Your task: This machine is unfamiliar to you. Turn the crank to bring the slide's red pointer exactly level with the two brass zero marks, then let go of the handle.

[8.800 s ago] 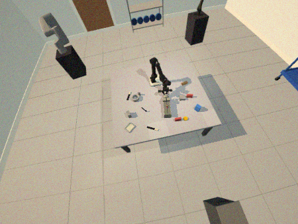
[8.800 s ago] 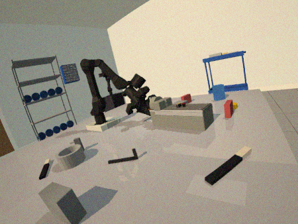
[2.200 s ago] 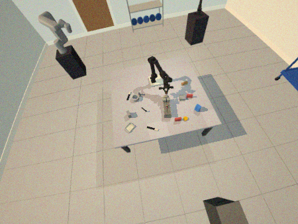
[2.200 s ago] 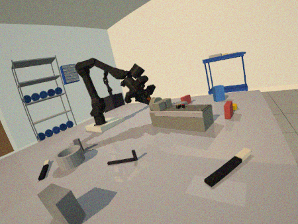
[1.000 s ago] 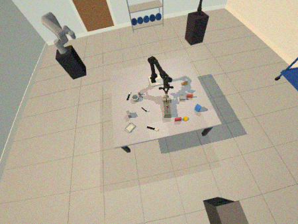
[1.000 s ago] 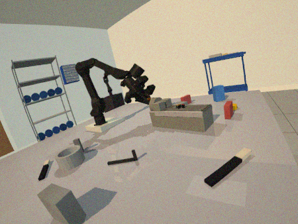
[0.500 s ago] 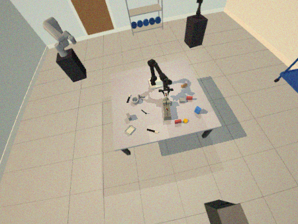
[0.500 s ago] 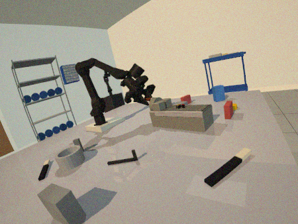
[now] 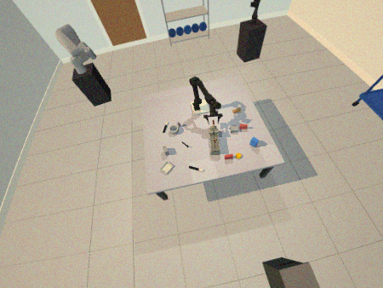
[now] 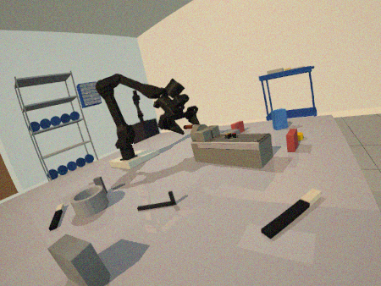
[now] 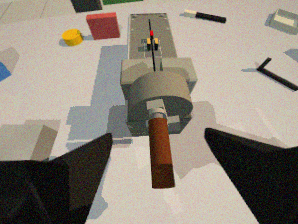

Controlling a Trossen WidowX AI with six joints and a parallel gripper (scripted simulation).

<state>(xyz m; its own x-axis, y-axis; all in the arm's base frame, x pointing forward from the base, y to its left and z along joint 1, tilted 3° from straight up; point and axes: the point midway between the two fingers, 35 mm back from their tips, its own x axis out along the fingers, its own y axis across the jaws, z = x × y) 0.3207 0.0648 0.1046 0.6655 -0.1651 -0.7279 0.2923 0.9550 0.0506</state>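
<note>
My gripper tip is now 2 cm past the brown crank handle, 1 cm to the right of it and 1 cm below it. Also, from my gripper tip: yellow disc 37 cm ahead, 11 cm to the left, 10 cm below; then red pointer 18 cm ahead, 6 cm to the right, 2 cm below; then black l-shaped piece 32 cm to the right, 9 cm below, 7 cm ahead.
</note>
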